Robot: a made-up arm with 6 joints.
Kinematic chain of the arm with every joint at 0, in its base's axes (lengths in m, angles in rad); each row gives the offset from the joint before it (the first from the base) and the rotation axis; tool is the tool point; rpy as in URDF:
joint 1: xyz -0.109 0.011 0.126 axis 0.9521 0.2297 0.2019
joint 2: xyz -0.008 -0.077 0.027 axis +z
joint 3: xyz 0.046 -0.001 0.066 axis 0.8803 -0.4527 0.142
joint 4: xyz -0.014 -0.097 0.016 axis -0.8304 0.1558 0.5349
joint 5: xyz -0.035 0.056 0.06 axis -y
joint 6: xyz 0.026 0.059 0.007 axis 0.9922 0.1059 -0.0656
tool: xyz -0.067 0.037 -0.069 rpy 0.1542 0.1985 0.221
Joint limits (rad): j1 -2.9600..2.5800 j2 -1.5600..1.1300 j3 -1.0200..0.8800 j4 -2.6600..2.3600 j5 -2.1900..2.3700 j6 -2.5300..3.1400
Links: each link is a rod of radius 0.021 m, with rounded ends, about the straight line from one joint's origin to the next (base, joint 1, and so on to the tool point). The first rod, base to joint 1, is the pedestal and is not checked.
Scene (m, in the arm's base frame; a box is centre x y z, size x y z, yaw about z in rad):
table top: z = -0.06
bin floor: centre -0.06 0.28 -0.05 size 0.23 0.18 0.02 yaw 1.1
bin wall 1: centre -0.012 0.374 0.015 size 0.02 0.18 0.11 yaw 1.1
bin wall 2: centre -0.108 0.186 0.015 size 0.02 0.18 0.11 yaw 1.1
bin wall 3: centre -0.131 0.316 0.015 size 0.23 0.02 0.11 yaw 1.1
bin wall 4: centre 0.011 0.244 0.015 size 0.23 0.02 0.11 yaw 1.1
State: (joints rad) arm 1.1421 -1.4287 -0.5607 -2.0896 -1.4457 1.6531
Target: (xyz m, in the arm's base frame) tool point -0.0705 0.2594 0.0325
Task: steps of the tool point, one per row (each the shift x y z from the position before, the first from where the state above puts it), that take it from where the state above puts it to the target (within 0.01 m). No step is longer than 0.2 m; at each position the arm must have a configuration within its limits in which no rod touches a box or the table.
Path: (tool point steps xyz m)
1: 0.0339 0.0069 0.0841
2: 0.0349 0.0471 0.0994
3: 0.0280 0.0953 0.0908
4: 0.0172 0.1359 0.0535
5: 0.0064 0.1531 -0.0059
6: -0.0029 0.1367 -0.0706
7: -0.0104 0.0892 -0.1206
8: -0.0184 0.0244 -0.1400
9: -0.0278 -0.0368 -0.1244

